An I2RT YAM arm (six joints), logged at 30 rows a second.
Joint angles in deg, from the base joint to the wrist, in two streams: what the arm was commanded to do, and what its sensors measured. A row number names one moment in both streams.
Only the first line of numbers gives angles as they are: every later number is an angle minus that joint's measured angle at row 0.
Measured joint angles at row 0:
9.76 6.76 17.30 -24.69 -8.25 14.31
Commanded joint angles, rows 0 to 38:
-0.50 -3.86 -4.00 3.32 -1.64 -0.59
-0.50 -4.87 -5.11 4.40 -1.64 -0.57
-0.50 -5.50 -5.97 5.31 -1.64 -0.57
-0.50 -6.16 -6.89 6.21 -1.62 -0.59
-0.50 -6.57 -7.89 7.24 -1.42 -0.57
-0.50 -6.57 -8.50 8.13 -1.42 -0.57
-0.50 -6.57 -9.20 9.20 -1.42 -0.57
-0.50 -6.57 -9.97 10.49 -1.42 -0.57
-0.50 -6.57 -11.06 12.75 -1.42 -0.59
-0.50 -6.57 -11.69 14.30 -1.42 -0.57
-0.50 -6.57 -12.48 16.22 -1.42 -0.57
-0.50 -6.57 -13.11 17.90 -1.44 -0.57
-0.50 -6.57 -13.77 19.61 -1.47 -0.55
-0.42 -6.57 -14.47 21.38 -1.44 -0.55
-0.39 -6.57 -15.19 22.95 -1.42 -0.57
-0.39 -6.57 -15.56 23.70 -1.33 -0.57
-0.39 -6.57 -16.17 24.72 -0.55 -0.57
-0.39 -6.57 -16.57 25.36 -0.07 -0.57
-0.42 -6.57 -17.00 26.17 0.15 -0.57
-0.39 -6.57 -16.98 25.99 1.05 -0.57
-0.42 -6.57 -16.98 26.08 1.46 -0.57
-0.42 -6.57 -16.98 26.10 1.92 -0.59
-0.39 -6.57 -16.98 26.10 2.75 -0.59
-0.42 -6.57 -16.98 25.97 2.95 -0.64
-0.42 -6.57 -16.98 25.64 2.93 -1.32
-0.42 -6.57 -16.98 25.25 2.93 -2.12
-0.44 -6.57 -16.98 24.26 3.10 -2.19
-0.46 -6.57 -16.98 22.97 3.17 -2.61
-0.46 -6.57 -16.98 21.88 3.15 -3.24
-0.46 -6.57 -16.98 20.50 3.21 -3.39
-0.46 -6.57 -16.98 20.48 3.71 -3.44
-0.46 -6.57 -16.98 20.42 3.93 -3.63
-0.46 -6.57 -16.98 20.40 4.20 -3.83
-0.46 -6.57 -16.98 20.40 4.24 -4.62
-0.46 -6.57 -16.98 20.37 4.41 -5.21
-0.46 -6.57 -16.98 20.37 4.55 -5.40
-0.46 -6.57 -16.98 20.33 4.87 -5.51
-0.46 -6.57 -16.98 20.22 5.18 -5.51
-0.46 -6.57 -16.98 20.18 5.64 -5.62
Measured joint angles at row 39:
-0.04 -5.87 -16.63 20.74 3.80 -4.22
